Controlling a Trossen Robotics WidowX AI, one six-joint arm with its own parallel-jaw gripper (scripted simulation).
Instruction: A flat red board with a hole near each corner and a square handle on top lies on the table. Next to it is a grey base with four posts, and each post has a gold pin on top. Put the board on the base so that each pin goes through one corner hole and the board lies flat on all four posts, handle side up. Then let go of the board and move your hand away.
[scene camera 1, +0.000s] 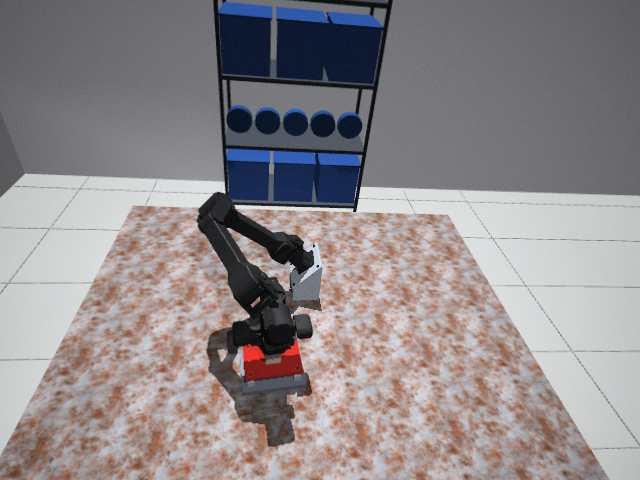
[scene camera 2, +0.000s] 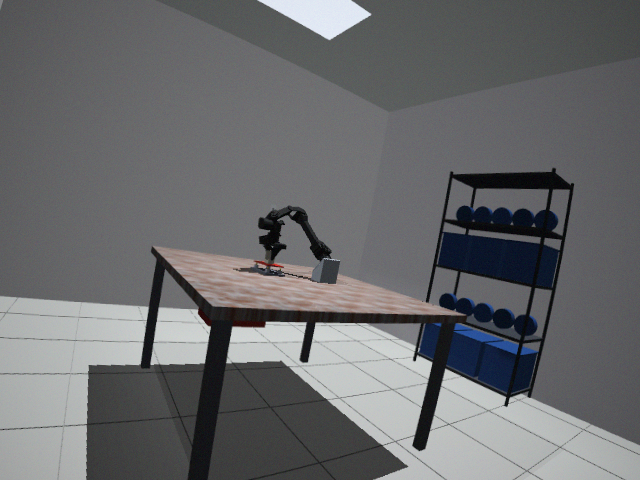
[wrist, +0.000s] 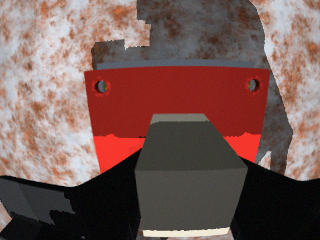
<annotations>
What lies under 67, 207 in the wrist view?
The gripper.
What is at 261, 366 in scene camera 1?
A red board.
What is the gripper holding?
A red board.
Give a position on a grey base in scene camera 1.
286, 382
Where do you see the gripper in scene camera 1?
At 272, 351
</annotations>
